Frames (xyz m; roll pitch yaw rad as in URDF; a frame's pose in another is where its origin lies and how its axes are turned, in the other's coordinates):
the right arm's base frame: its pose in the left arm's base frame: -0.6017 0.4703 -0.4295 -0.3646 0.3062 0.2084
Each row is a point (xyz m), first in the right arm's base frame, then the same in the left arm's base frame.
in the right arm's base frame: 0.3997 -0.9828 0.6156
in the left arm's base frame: 0.1887 -0.0767 0.3325
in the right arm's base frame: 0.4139 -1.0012 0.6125
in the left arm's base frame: 0.2068 -0.0916 0.3318
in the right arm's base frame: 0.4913 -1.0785 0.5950
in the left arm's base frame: 0.2985 -0.1524 0.3191
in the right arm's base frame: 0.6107 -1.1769 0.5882
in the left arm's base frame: 0.4379 -0.2193 0.3105
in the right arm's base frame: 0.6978 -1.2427 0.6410
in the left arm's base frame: 0.5495 -0.2393 0.3537
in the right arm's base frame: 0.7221 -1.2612 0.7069
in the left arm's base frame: 0.5909 -0.2242 0.4113
